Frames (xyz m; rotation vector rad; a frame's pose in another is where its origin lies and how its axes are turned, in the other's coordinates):
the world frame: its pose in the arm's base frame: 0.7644 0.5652 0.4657 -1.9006 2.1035 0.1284
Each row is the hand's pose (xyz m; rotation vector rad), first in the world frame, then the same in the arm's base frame.
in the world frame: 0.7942 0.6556 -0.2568 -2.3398 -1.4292 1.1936
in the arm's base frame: 0.0161 -0.1845 0.3983 -0.4108 -0.6008 -2.6959
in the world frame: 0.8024 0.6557 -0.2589 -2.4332 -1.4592 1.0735
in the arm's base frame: 0.0150 -0.1929 0.3980 -0.3478 -0.4648 -2.7060
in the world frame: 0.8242 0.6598 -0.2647 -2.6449 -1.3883 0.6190
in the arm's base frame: 0.0084 -0.2148 0.3968 -0.0211 -0.1640 -2.6466
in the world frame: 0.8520 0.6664 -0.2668 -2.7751 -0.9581 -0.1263
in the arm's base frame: -0.0006 -0.2411 0.3901 0.5808 0.1160 -2.3153
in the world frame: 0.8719 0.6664 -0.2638 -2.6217 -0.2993 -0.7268
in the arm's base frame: -0.0017 -0.2594 0.3816 1.1140 0.2011 -1.7602
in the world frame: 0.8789 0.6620 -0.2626 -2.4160 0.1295 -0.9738
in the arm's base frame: 0.0023 -0.2663 0.3791 1.3510 0.1831 -1.3618
